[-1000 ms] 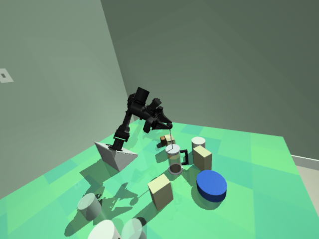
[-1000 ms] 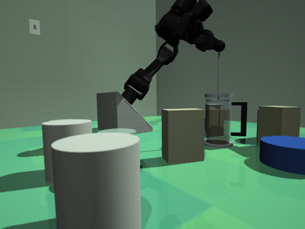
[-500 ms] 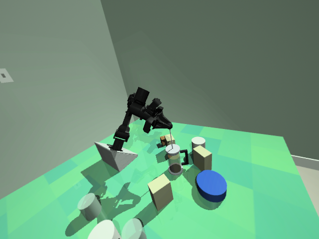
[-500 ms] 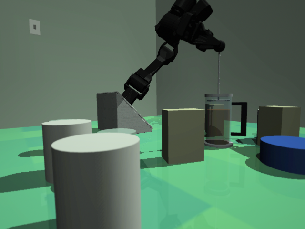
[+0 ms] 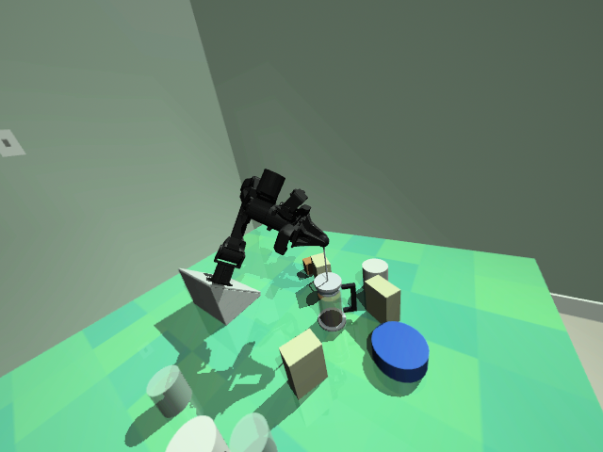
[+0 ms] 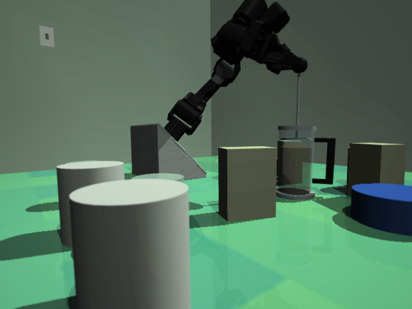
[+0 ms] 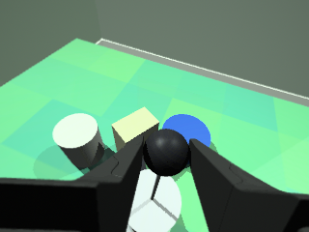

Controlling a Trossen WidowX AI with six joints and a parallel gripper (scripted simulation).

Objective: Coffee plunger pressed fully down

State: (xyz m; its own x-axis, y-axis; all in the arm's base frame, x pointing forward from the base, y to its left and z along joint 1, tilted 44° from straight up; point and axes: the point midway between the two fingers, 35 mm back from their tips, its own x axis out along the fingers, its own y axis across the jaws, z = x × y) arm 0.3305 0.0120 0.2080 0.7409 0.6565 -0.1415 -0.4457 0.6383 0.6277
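My gripper tip is now 1 cm to the right of the glass coffee press and 14 cm above it. Also, from my gripper tip: blue disc 18 cm ahead, 25 cm below.
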